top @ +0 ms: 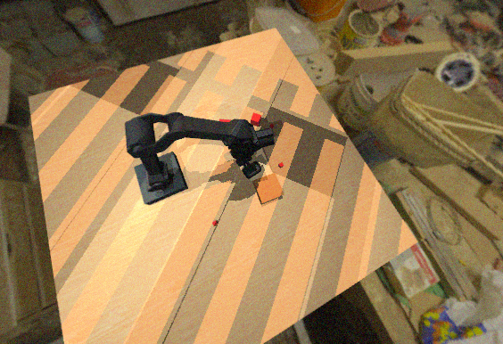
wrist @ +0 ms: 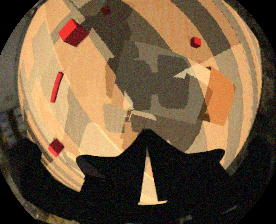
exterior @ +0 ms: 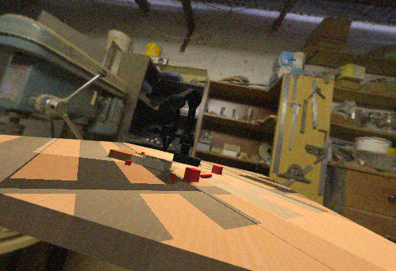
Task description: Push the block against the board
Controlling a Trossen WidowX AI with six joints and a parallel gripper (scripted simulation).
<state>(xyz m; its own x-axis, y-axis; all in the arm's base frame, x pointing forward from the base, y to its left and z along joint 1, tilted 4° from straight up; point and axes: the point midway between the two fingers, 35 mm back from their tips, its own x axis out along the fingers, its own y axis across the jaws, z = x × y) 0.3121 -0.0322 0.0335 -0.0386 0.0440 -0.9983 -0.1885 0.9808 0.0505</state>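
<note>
The pale board lies 6 cm ahead of my gripper tip, 5 cm below it and 2 cm to the right of it. Round my gripper tip: brown square block: 14 cm to the right, 7 cm ahead, 5 cm below; thin red strip: 22 cm to the left, 6 cm below, 3 cm ahead.
</note>
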